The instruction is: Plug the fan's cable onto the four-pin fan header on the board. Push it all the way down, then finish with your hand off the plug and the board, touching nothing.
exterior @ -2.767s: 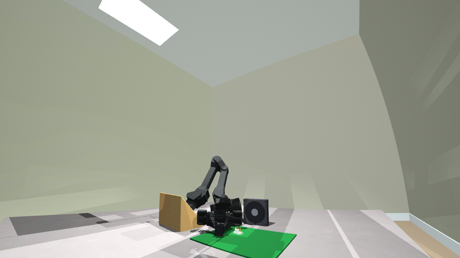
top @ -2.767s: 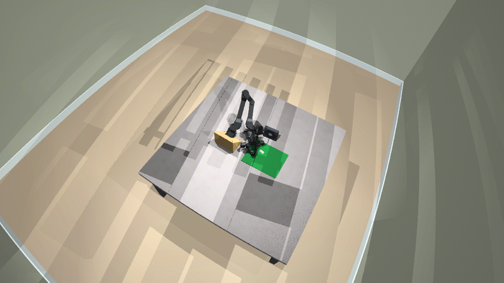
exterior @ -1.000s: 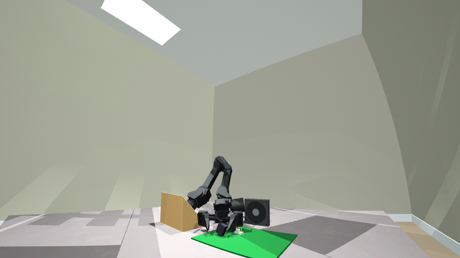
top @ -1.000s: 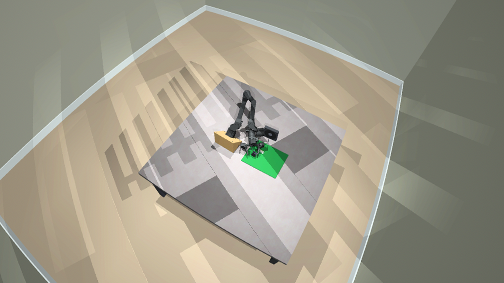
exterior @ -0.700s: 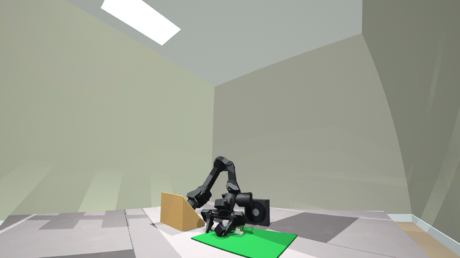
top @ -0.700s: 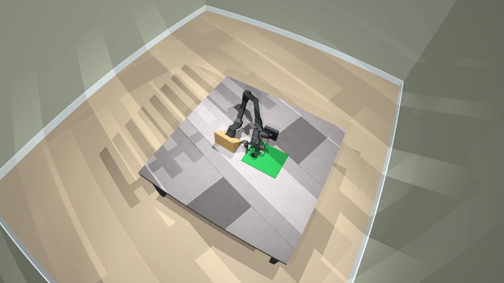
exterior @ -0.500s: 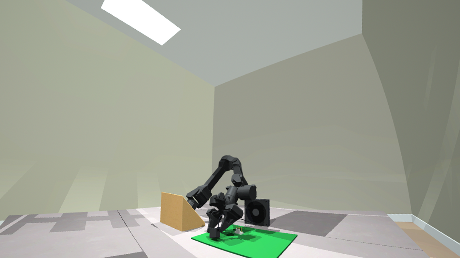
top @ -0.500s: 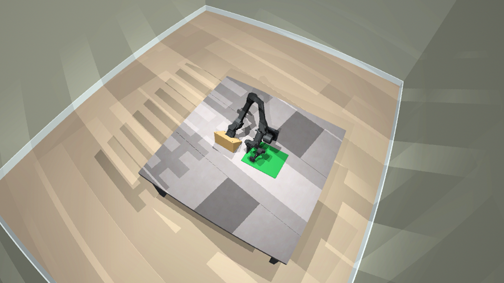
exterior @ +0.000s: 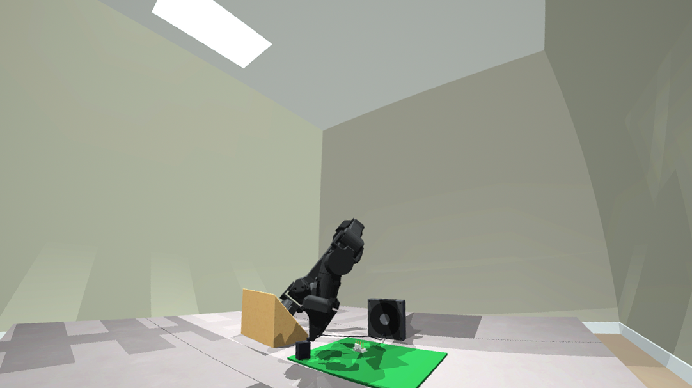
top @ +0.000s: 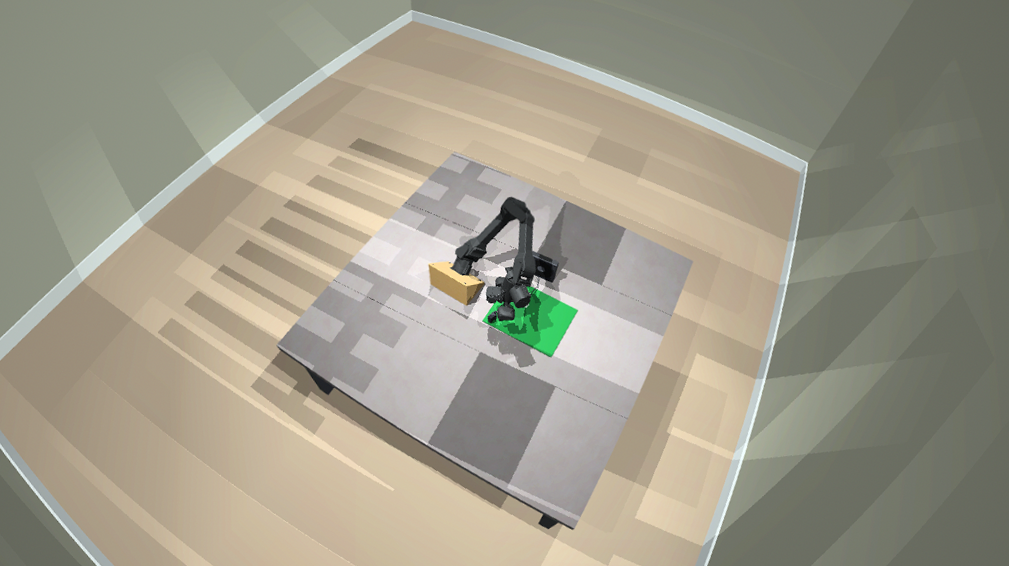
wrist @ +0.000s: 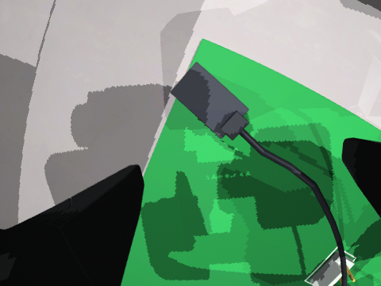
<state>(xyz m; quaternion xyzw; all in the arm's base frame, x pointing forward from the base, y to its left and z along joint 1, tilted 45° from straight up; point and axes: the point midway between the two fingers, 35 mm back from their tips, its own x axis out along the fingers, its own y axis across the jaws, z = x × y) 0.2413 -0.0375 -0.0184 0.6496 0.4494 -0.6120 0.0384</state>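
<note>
Now: gripper tip 1 cm past the black fan plug, 3 cm to the left of it and 3 cm above it. Round my gripper tip: green board 10 cm ahead, 9 cm to the left, 6 cm below; then black fan 2 cm ahead, 27 cm to the left, 1 cm above.
</note>
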